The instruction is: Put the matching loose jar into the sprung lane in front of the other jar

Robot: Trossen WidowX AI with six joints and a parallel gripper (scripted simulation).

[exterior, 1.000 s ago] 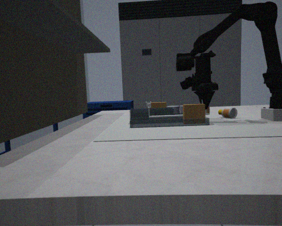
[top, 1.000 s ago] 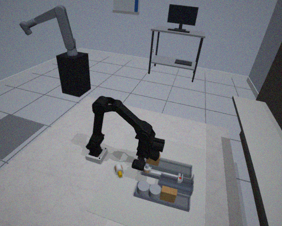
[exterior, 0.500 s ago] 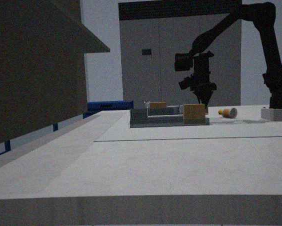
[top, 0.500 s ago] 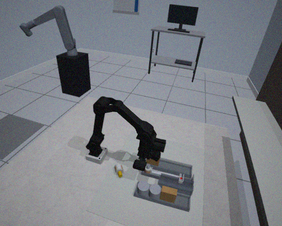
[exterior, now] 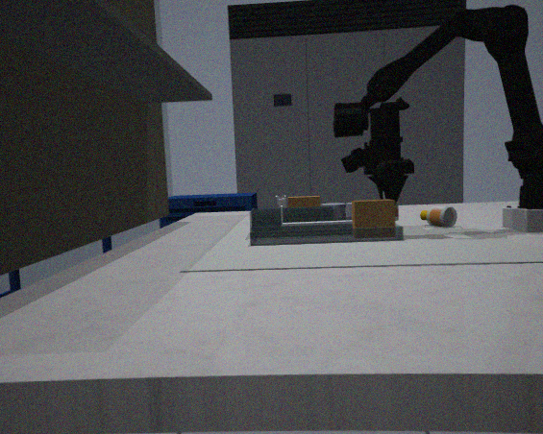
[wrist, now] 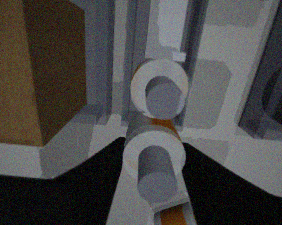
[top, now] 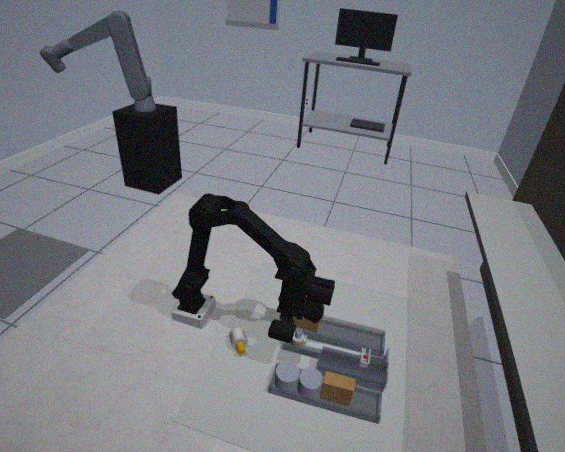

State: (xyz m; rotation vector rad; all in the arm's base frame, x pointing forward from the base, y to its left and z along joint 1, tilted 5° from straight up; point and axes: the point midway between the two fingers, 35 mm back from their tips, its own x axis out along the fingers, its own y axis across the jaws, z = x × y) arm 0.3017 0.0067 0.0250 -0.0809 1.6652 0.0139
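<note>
Right now my gripper tip is 170 mm short of the sprung lane, 30 mm above it and 10 mm to the left of it. Round my gripper tip: shelf unit 540 mm ahead, 320 mm above, 20 mm to the left; then red mark 220 mm ahead, 20 mm to the right, 20 mm above.
</note>
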